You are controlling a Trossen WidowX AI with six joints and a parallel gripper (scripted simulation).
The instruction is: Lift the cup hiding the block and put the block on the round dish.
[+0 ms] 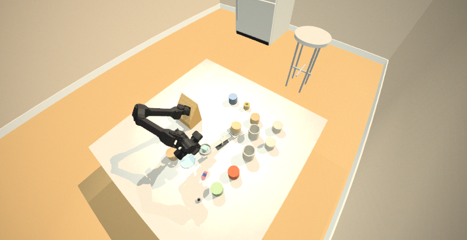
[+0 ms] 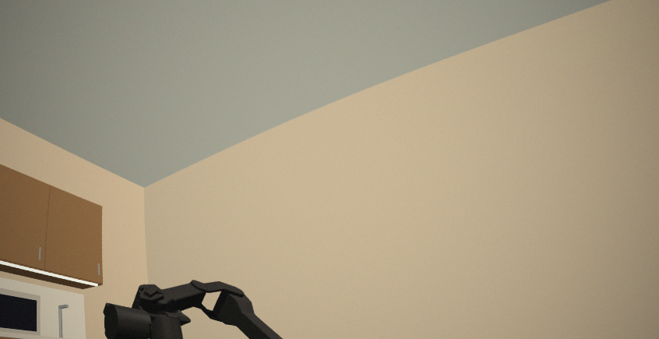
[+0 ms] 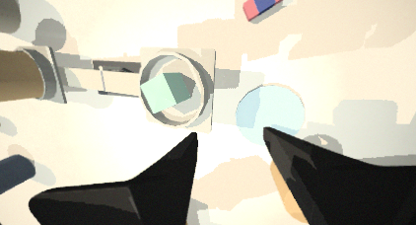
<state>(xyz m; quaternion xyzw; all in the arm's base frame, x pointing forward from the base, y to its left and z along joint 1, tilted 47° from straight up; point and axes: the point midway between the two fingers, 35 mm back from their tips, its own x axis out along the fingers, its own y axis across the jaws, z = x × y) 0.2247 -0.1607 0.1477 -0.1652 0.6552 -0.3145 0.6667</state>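
The pale green block lies 4 cm ahead of my gripper tip, 5 cm to the left of it and 3 cm below it. The rest, counted from my gripper tip: green cylinder: 25 cm ahead, 11 cm to the right, 8 cm below; then pale blue round dish: 4 cm behind, 5 cm to the right, 11 cm below.
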